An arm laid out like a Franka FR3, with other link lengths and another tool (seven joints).
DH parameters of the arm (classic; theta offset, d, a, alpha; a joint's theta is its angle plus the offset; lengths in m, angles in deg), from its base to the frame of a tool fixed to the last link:
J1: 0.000 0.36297 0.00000 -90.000
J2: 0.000 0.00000 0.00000 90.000
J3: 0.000 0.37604 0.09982 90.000
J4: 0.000 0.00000 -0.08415 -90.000
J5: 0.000 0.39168 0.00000 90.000
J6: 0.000 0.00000 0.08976 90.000
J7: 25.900 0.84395 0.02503 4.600
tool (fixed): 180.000 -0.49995 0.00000 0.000
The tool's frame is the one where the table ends.
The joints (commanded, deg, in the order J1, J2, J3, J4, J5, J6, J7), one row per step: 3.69 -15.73 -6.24 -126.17 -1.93 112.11 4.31; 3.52 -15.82 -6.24 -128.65 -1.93 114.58 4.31; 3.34 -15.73 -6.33 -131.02 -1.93 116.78 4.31; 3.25 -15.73 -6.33 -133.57 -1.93 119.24 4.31; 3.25 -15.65 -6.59 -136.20 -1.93 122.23 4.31; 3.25 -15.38 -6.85 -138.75 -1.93 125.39 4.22; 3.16 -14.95 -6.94 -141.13 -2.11 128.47 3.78; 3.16 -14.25 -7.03 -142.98 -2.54 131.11 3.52; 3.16 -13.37 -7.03 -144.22 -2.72 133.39 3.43; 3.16 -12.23 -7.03 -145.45 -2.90 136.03 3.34; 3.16 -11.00 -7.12 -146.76 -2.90 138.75 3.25; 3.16 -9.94 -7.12 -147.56 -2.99 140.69 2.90; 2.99 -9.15 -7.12 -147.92 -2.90 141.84 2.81; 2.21 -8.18 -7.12 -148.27 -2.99 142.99 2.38; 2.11 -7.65 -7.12 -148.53 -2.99 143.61 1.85
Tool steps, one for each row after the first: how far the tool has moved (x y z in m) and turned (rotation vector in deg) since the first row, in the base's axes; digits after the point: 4 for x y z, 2 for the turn. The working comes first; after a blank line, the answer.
Tool pose at each row, in the base's axes (x y z in m, rotation vector in deg; the steps are taken from these numbers as rounded here): 0.4897 -0.0764 0.3505 48.48 170.25 7.27; 0.4867 -0.0769 0.3341 48.60 170.14 7.35; 0.4819 -0.0781 0.3168 48.97 170.30 7.33; 0.4769 -0.0778 0.2993 49.03 170.38 7.36; 0.4733 -0.0786 0.2816 49.20 170.06 7.60; 0.4702 -0.0795 0.2636 49.23 169.72 7.84; 0.4675 -0.0805 0.2461 48.49 169.65 7.75; 0.4654 -0.0819 0.2304 47.70 169.74 7.28; 0.4657 -0.0821 0.2177 47.25 169.67 7.07; 0.4670 -0.0822 0.2038 46.75 169.51 6.88; 0.4669 -0.0824 0.1888 46.60 169.36 6.87; 0.4676 -0.0825 0.1779 45.89 169.46 6.71; 0.4680 -0.0837 0.1709 46.07 169.40 6.71; 0.4672 -0.0903 0.1627 46.48 169.43 6.42; 0.4666 -0.0911 0.1577 45.88 169.78 6.30

-0.0030 -0.0005 -0.0164 0.04 -0.08 -0.10; -0.0078 -0.0017 -0.0337 0.09 0.18 -0.29; -0.0128 -0.0014 -0.0512 0.14 0.27 -0.31; -0.0164 -0.0022 -0.0689 0.23 -0.01 -0.47; -0.0195 -0.0031 -0.0869 0.31 -0.35 -0.56; -0.0222 -0.0041 -0.1044 0.17 -0.62 -0.13; -0.0243 -0.0055 -0.1201 -0.18 -0.69 0.37; -0.0240 -0.0057 -0.1328 -0.37 -0.86 0.63; -0.0227 -0.0058 -0.1467 -0.57 -1.12 0.90; -0.0228 -0.0060 -0.1617 -0.63 -1.30 0.96; -0.0221 -0.0061 -0.1726 -0.77 -1.38 1.41; -0.0217 -0.0073 -0.1796 -0.77 -1.38 1.29; -0.0225 -0.0139 -0.1878 -0.91 -1.20 1.04; -0.0231 -0.0147 -0.1928 -0.95 -1.02 1.48
